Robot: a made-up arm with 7 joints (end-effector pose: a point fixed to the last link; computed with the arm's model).
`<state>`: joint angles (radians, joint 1 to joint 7).
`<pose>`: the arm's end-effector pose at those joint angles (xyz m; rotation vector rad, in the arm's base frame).
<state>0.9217 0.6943 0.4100 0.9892 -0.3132 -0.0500 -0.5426</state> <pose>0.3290 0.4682 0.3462 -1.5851 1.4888 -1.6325</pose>
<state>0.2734 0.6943 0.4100 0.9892 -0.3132 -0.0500 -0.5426</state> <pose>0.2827 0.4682 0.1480 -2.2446 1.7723 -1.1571</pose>
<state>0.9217 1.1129 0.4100 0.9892 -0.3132 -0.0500 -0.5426</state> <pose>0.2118 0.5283 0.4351 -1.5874 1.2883 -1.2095</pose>
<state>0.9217 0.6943 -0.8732 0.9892 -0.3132 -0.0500 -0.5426</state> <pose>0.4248 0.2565 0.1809 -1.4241 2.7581 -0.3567</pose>
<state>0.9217 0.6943 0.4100 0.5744 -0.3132 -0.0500 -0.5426</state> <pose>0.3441 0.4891 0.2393 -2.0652 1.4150 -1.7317</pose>
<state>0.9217 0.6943 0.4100 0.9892 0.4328 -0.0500 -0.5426</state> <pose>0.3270 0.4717 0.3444 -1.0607 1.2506 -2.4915</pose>
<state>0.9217 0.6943 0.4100 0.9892 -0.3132 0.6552 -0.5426</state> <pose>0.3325 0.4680 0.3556 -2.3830 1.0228 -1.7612</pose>
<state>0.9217 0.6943 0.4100 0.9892 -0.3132 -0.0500 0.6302</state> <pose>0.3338 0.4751 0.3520 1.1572 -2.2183 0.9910</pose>
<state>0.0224 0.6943 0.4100 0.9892 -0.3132 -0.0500 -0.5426</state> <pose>0.2324 0.4682 0.0858 2.3490 -1.7523 0.8587</pose>
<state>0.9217 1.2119 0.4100 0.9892 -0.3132 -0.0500 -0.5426</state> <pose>0.1819 0.5332 0.4578 -1.5802 1.2389 -1.1125</pose>
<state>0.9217 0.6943 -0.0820 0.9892 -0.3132 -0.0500 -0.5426</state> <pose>0.3970 0.3799 0.3141 -1.5975 2.0354 -1.2273</pose>
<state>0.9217 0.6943 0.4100 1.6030 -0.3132 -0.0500 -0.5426</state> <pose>0.2547 0.3873 0.4642 -0.9172 1.4919 -1.4195</pose>
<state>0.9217 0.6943 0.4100 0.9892 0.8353 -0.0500 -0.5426</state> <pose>0.3269 0.4732 0.3426 -0.6765 1.0326 -2.8817</pose>
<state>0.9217 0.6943 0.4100 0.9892 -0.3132 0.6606 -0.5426</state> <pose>0.3326 0.4680 0.3557 -2.3889 1.0182 -1.7615</pose>
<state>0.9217 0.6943 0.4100 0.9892 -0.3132 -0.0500 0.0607</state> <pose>0.3301 0.4724 0.3495 1.6022 -2.1902 1.5285</pose>
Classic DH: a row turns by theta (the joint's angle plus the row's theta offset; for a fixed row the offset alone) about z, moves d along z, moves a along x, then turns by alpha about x. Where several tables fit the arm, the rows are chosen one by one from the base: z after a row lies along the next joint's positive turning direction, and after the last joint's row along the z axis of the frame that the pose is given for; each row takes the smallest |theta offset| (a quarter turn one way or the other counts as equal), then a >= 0, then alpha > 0; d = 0 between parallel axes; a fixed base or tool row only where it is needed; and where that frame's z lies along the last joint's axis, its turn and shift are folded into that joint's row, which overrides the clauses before.
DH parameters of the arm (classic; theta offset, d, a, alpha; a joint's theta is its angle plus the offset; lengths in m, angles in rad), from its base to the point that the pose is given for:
base (fixed): 0 0.316 0.011 1.5708
joint 1: -1.5708 -0.152 0.02 -1.5708
joint 2: 1.5708 -0.005 0.017 -1.5708
joint 3: -1.5708 -0.207 0.025 1.5708
joint 4: 0 0.008 -0.023 -1.5708
joint 5: 0 -0.28 0 -1.5708
joint 6: -1.5708 -0.004 0.007 1.5708
joint 7: 0.3246 -0.0056 0.0048 1.5216
tool (fixed): -1.1084 -0.0079 0 0

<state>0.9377 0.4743 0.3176 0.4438 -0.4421 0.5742 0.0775</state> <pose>0.4123 0.4086 0.1744 1.6263 -0.9621 0.9921</pose>
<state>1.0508 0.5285 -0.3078 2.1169 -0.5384 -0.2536 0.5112</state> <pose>0.2414 0.1311 0.4704 -0.1727 2.5404 0.1261</pose>
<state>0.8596 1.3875 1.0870 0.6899 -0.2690 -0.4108 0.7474</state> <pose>0.0082 0.6082 0.4328 -1.6079 2.1234 -1.1684</pose>
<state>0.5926 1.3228 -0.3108 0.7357 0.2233 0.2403 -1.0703</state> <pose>0.2524 0.5404 0.2747 -2.2574 0.9980 -0.7018</pose>
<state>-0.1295 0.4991 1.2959 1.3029 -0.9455 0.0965 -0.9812</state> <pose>0.0751 0.5378 0.1600 -2.2224 0.6163 -0.2785</pose>
